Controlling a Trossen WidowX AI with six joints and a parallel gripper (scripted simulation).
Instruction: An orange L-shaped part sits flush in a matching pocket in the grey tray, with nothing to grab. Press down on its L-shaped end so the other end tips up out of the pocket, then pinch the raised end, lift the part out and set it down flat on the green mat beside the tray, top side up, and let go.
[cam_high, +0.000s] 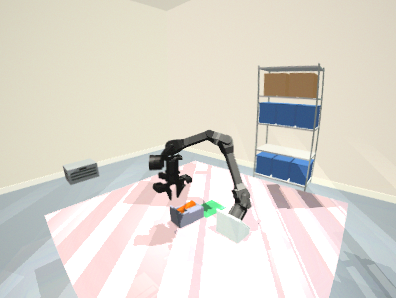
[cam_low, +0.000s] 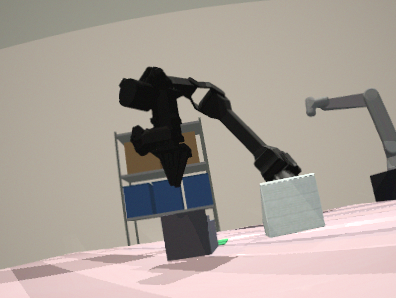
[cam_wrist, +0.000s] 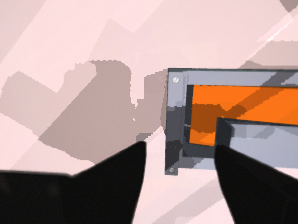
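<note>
Now: the orange L-shaped part 10 cm below my gripper tip, 6 cm to the right of it and 1 cm behind it. Also, from my gripper tip: green mat: 22 cm to the right, 16 cm below, 4 cm behind.
</note>
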